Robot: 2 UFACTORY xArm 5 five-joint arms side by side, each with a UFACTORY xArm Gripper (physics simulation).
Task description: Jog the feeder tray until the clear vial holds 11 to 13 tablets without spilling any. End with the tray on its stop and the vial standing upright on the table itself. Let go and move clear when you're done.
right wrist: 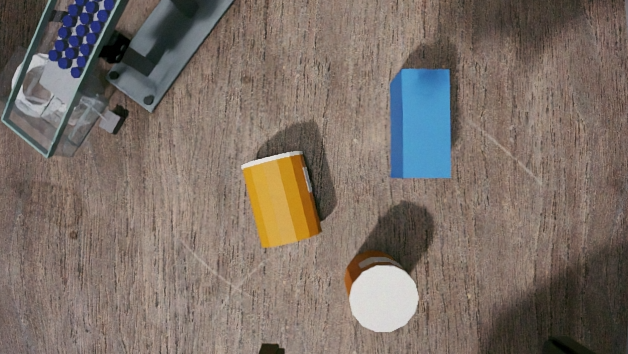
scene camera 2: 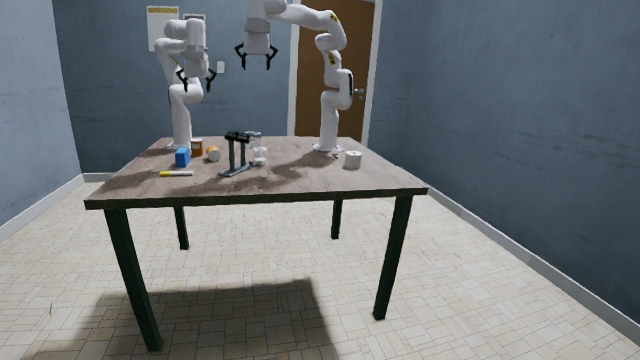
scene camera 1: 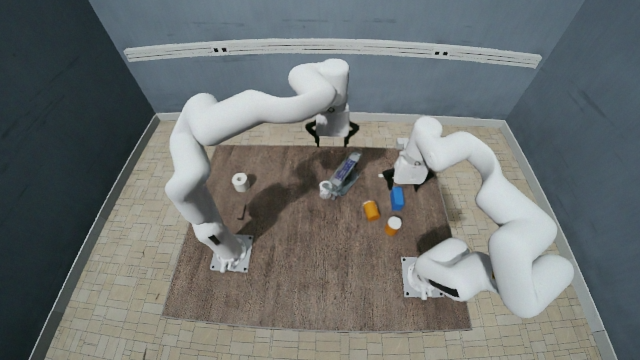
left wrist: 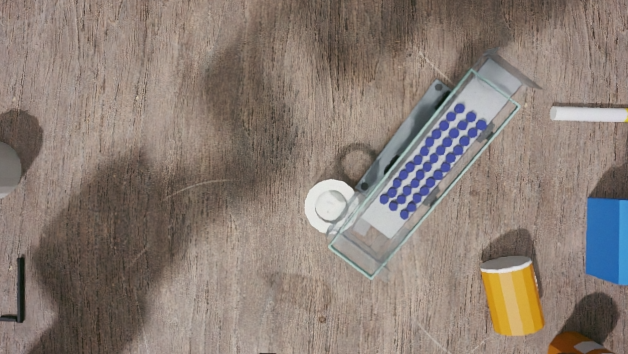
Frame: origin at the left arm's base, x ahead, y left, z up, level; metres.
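Seen in the pictures: left gripper, fingertip midpoint: (scene camera 2: pixel 256 69) (scene camera 1: pixel 331 144); right gripper, fingertip midpoint: (scene camera 2: pixel 197 92) (scene camera 1: pixel 402 187); left arm's base, link origin: (scene camera 2: pixel 327 147) (scene camera 1: pixel 232 252); right arm's base, link origin: (scene camera 2: pixel 183 145).
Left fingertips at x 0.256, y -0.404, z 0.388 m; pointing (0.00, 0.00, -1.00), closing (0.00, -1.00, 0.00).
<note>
Offsets run from my left fingertips to a thing's top centre.
The feeder tray (scene camera 1: pixel 346 168) (scene camera 2: pixel 237 136) (left wrist: pixel 482 95) is clear-walled and slants over a grey stand (scene camera 2: pixel 234 170) (left wrist: pixel 407 135) (right wrist: pixel 165 70). Several rows of blue tablets (left wrist: pixel 430 158) (right wrist: pixel 75 40) lie in it. The clear vial (scene camera 1: pixel 325 189) (scene camera 2: pixel 260 156), with white parts, is upright beside the tray's lower-left end in scene camera 1; its contents and what it rests on are unclear. My left gripper (scene camera 1: pixel 331 145) (scene camera 2: pixel 256 67) is open and empty, high above the tray area. My right gripper (scene camera 1: pixel 403 188) (scene camera 2: pixel 197 90) is open and empty, high above the blue block's side of the table.
A blue block @(dx +0.008, dy -0.309, dz -0.328 m) (scene camera 1: pixel 397 198) (right wrist: pixel 425 122), a lying orange bottle @(dx -0.055, dy -0.187, dz -0.334 m) (scene camera 1: pixel 371 211) (left wrist: pixel 512 297) (right wrist: pixel 282 200) and an upright white-capped bottle @(dx -0.133, dy -0.271, dz -0.314 m) (scene camera 1: pixel 392 227) (right wrist: pixel 384 298) are right of the tray in scene camera 1. A marker @(dx +0.151, dy -0.303, dz -0.372 m) (scene camera 2: pixel 176 173), white roll @(dx +0.079, dy +0.424, dz -0.328 m) (scene camera 1: pixel 240 182) and black hex key @(dx -0.065, dy +0.398, dz -0.382 m) (scene camera 1: pixel 242 212) lie farther out.
</note>
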